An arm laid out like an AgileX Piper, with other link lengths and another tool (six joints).
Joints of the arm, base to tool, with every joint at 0 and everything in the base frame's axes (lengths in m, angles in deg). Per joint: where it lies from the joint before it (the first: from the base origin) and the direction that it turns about. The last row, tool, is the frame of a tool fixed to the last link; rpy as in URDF.
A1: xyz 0 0 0.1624 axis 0 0 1
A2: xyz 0 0 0 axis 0 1 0
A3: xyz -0.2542 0 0.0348 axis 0 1 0
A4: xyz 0.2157 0 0.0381 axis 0.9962 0 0.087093
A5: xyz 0 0 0 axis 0 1 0
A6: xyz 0.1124 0 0.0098 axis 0.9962 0 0.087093
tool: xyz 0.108 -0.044 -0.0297 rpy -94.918 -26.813 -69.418
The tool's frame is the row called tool.
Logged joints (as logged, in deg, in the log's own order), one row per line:
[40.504 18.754 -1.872 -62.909 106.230 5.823]
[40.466 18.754 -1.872 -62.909 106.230 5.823]
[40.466 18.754 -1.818 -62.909 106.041 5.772]
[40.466 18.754 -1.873 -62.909 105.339 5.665]
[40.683 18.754 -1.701 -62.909 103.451 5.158]
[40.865 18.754 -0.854 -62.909 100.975 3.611]
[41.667 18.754 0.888 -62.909 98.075 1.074]
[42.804 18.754 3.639 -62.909 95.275 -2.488]
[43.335 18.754 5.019 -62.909 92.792 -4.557]
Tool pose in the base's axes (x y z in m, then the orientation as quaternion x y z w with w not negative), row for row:
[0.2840 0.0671 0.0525 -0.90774 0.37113 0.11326 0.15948]
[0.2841 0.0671 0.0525 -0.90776 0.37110 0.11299 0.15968]
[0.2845 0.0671 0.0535 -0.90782 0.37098 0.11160 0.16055]
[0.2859 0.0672 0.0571 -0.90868 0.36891 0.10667 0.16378]
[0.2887 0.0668 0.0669 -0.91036 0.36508 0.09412 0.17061]
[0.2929 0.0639 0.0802 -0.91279 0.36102 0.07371 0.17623]
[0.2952 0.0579 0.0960 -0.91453 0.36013 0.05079 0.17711]
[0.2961 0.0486 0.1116 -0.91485 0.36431 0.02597 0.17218]
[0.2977 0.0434 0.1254 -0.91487 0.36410 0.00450 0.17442]
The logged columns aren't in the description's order. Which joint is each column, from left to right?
Columns, left to right: A5, A1, A6, A3, A2, A4.
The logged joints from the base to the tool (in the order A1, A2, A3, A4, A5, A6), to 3 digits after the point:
[18.754 106.230 -62.909 5.823 40.504 -1.872]
[18.754 106.230 -62.909 5.823 40.466 -1.872]
[18.754 106.041 -62.909 5.772 40.466 -1.818]
[18.754 105.339 -62.909 5.665 40.466 -1.873]
[18.754 103.451 -62.909 5.158 40.683 -1.701]
[18.754 100.975 -62.909 3.611 40.865 -0.854]
[18.754 98.075 -62.909 1.074 41.667 0.888]
[18.754 95.275 -62.909 -2.488 42.804 3.639]
[18.754 92.792 -62.909 -4.557 43.335 5.019]

